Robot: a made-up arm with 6 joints. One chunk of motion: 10 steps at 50 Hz.
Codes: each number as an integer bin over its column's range. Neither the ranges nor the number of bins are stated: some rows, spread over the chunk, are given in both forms.
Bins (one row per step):
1: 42 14 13 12 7 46
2: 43 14 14 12 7 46
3: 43 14 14 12 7 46
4: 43 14 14 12 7 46
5: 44 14 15 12 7 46
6: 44 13 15 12 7 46
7: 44 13 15 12 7 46
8: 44 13 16 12 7 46
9: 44 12 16 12 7 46
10: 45 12 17 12 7 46
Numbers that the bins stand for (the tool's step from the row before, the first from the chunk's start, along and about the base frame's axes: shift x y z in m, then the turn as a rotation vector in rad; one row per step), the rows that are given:
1: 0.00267 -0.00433 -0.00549 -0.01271 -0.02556 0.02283
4: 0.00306 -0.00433 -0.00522 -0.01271 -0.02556 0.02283
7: 0.00346 -0.00452 -0.00495 -0.01271 -0.02556 0.02283
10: 0.00386 -0.00471 -0.00441 -0.01271 -0.02556 0.02283
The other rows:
2: 0.00306 -0.00433 -0.00522 -0.01271 -0.02556 0.02283
3: 0.00306 -0.00433 -0.00522 -0.01271 -0.02556 0.02283
5: 0.00346 -0.00433 -0.00495 -0.01271 -0.02556 0.02283
6: 0.00346 -0.00452 -0.00495 -0.01271 -0.02556 0.02283
8: 0.00346 -0.00452 -0.00468 -0.01271 -0.02556 0.02283
9: 0.00346 -0.00471 -0.00468 -0.01271 -0.02556 0.02283

